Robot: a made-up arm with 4 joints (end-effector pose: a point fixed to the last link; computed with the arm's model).
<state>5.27 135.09 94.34 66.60</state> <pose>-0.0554 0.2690 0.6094 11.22 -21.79 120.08</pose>
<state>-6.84 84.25 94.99 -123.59</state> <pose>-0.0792 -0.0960 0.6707 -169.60 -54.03 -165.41</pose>
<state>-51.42 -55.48 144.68 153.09</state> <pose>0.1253 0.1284 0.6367 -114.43 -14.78 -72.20</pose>
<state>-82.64 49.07 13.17 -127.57</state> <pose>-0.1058 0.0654 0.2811 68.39 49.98 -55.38</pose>
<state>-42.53 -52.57 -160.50 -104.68</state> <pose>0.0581 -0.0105 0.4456 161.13 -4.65 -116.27</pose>
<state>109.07 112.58 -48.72 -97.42</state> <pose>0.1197 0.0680 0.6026 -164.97 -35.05 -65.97</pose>
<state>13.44 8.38 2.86 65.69</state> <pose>0.0589 0.1076 0.7205 -61.75 -30.47 -9.16</pose>
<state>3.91 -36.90 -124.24 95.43</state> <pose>-0.1450 0.2850 0.5102 -33.62 48.99 166.89</pose>
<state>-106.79 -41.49 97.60 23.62</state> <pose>-0.0561 0.0099 0.4548 -46.92 39.07 -68.70</pose>
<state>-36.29 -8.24 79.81 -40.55</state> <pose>0.0762 -0.0075 0.4012 57.43 -7.68 -42.77</pose>
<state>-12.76 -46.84 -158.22 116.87</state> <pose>-0.1686 0.1558 0.6142 -38.16 13.06 -147.24</pose>
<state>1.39 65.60 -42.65 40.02</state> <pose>0.0537 -0.0489 0.6069 -45.86 14.22 -39.32</pose>
